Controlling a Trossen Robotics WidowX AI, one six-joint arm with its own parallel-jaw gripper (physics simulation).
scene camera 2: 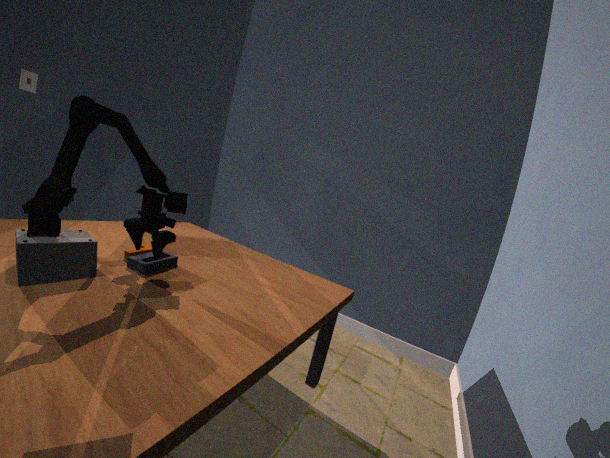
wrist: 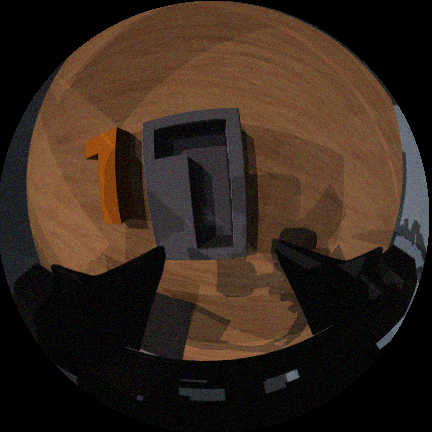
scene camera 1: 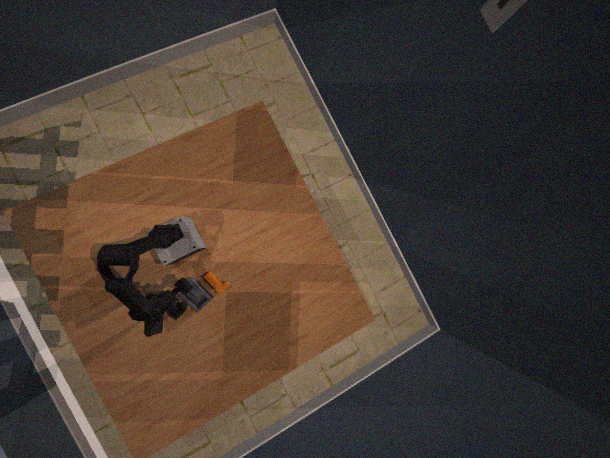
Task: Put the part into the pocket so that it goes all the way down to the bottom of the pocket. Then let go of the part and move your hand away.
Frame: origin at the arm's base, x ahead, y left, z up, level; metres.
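Seen in the pictures: gripper, fingertip midpoint: [scene camera 2: 147, 254] [wrist: 221, 249] [scene camera 1: 180, 292]; arm's base at its link origin: [scene camera 2: 43, 234] [scene camera 1: 174, 233].
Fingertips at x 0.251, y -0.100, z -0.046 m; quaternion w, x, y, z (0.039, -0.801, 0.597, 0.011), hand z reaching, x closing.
Note:
Offsets run from my fingertips to a thing's middle. "pt": to the spot under its first point. Level surfaces: height alone.
The orange L-shaped part @(0.024 m ahead, 0.154 m left, 0.044 m down) [scene camera 1: 216, 283] [scene camera 2: 131, 255] [wrist: 110, 185] lies on the table beside the dark grey block @(0.038 m ahead, 0.036 m left, 0.041 m down) [scene camera 1: 198, 296] [scene camera 2: 141, 265] [wrist: 239, 200], outside its pocket. In the wrist view it is left of the block, with its short arm at the far end pointing left. The L-shaped pocket @(pt 0.032 m ahead, 0.014 m left, 0.054 m down) [wrist: 216, 195] looks empty and its short arm also points left at the far end. My gripper [scene camera 1: 181, 298] [scene camera 2: 148, 252] [wrist: 221, 249] is open and empty, low at the block, with fingertips near the block's near end in the wrist view. Whether a finger touches the block I cannot tell.
The arm's grey base box [scene camera 1: 192, 242] [scene camera 2: 57, 260] stands on the wooden table @(0.059 m down) [scene camera 1: 260, 240] [scene camera 2: 240, 300], near the block and part. Shadows of the arm fall across the table. The table's edge and a leg [scene camera 2: 322, 350] show in scene camera 2.

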